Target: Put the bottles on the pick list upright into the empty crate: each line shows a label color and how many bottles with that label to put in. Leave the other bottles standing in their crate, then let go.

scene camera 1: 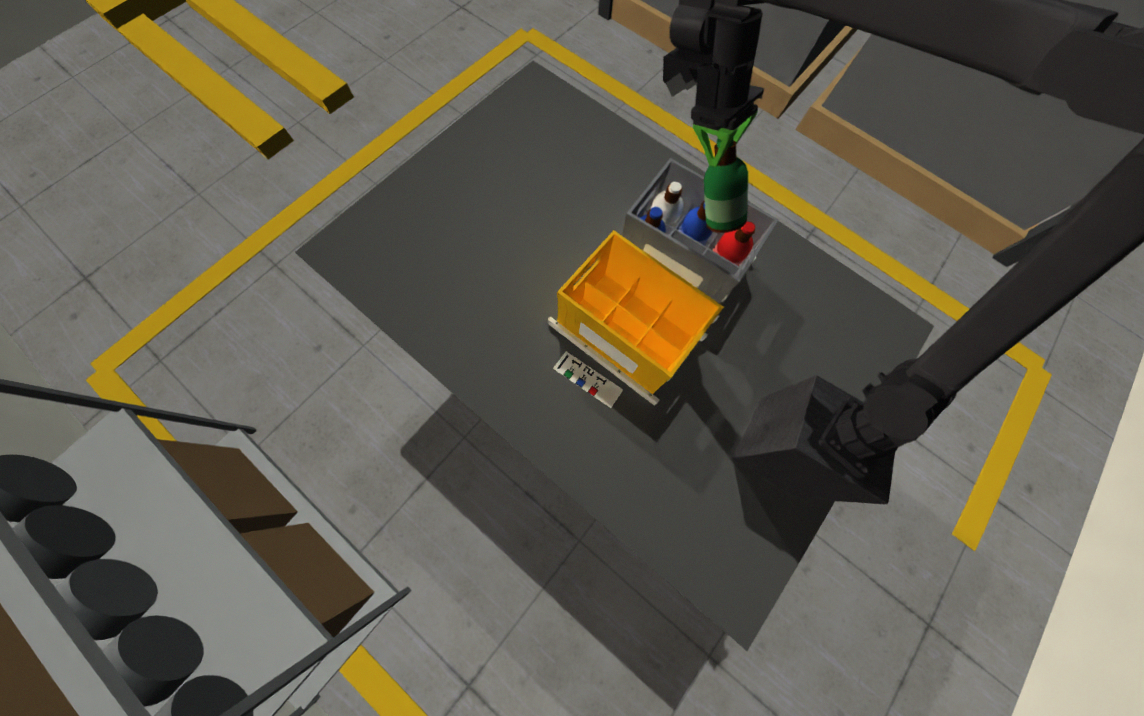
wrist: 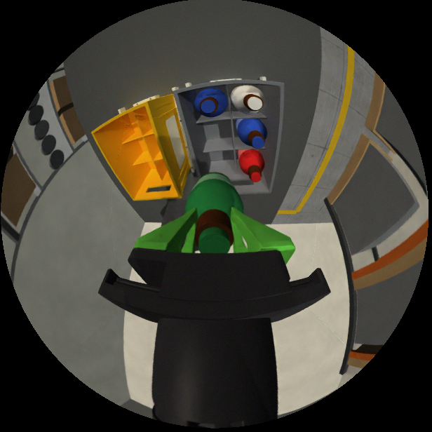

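Where they show: gripper, fingertip midpoint: point(scene camera 1: 718, 160); arm's base, link origin: point(scene camera 1: 852, 438).
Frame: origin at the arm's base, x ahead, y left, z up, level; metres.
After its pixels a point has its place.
My gripper point(scene camera 1: 721, 150) @(x 0.486, y -0.160, z 0.119 m) point(wrist: 213, 212) is shut on the neck of a green bottle point(scene camera 1: 725, 194) @(x 0.438, y -0.130, z 0.101 m) point(wrist: 214, 195) and holds it upright, above the grey crate's near end in the scene view. In the grey crate point(scene camera 1: 741, 271) @(x 0.333, y -0.152, z -0.054 m) point(wrist: 278, 135) stand a white bottle point(scene camera 1: 665, 205) @(x 0.565, y -0.196, z -0.103 m) point(wrist: 245, 97), two blue bottles, one point(scene camera 1: 654, 221) @(x 0.543, y -0.123, z -0.074 m) point(wrist: 211, 100) beside the white one and one point(scene camera 1: 695, 222) @(x 0.488, y -0.214, z -0.105 m) point(wrist: 251, 130) in the middle, and a red bottle point(scene camera 1: 733, 245) @(x 0.389, y -0.232, z -0.106 m) point(wrist: 251, 162). The yellow crate point(scene camera 1: 609, 343) @(x 0.420, y 0.140, z -0.108 m) point(wrist: 175, 194) has empty compartments. The pick list point(scene camera 1: 588, 379) @(x 0.411, y 0.198, z -0.223 m) shows green 1, blue 2, red 1.
The two crates stand close side by side on the dark mat point(scene camera 1: 472, 211) @(x 0.941, y 0.096, z -0.225 m). The grey crate's wall and dividers rise around the bottles below the held one. A shelf cart point(scene camera 1: 185, 540) with boxes stands at the lower left, and wooden-edged platforms point(scene camera 1: 911, 181) lie at the upper right.
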